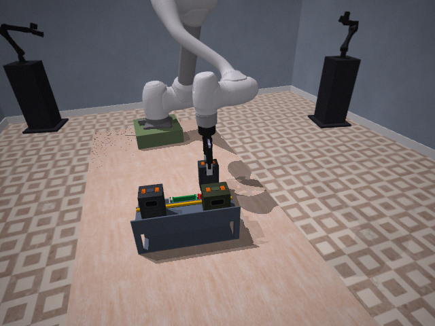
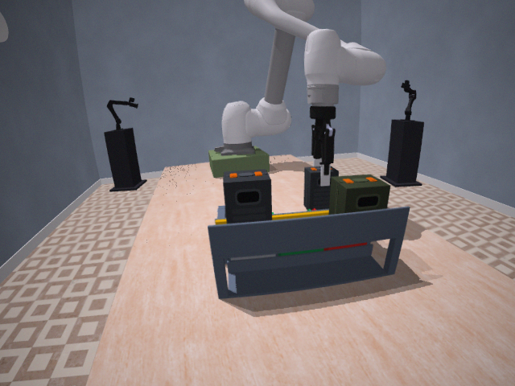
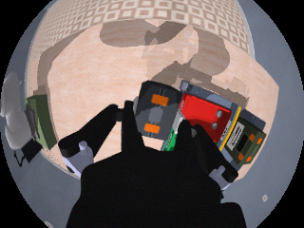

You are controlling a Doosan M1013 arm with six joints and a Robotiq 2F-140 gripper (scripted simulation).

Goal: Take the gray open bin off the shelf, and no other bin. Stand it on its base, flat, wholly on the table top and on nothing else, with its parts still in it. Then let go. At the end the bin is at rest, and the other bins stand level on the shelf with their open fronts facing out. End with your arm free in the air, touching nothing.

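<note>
Now: hand 180 mm short of the gray open bin, 230 mm to the left of it and 100 mm above it. Also, from my hand: yellow rail (220 mm ahead, 110 mm to the right, 30 mm below); red bin (160 mm ahead, 100 mm below); green bin (170 mm ahead, 120 mm to the right, 100 mm below).
</note>
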